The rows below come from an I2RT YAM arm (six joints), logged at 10 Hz.
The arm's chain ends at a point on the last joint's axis. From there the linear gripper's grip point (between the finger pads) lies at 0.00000 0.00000 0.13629 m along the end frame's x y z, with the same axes.
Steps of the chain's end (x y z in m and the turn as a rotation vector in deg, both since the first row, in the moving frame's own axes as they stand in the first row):
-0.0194 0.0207 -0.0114 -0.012 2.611 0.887
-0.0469 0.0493 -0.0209 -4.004 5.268 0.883
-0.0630 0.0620 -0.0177 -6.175 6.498 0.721
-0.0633 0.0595 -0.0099 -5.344 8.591 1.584
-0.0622 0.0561 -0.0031 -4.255 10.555 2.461
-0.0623 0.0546 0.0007 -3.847 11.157 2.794
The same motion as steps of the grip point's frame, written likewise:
-0.0132 0.0208 -0.0115 -0.012 2.611 0.887
-0.0345 0.0589 -0.0218 -4.004 5.268 0.883
-0.0477 0.0767 -0.0194 -6.175 6.498 0.721
-0.0431 0.0724 -0.0120 -5.344 8.591 1.584
-0.0375 0.0667 -0.0058 -4.255 10.555 2.461
-0.0362 0.0643 -0.0022 -3.847 11.157 2.794

